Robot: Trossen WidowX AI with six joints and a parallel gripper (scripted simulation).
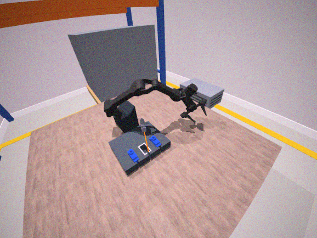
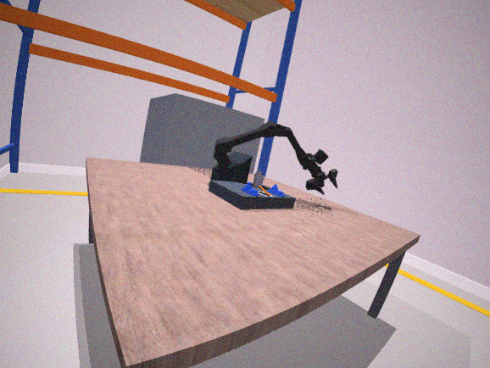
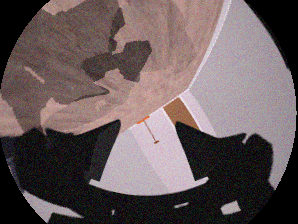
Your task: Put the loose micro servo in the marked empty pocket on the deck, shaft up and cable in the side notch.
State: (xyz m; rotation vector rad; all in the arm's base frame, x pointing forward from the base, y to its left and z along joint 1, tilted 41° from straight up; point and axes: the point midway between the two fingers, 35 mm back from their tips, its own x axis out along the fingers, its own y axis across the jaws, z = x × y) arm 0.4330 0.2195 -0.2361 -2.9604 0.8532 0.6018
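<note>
Now: the dark grey deck 25 cm behind my gripper tip, 35 cm to the right of it and 7 cm below it.
</note>
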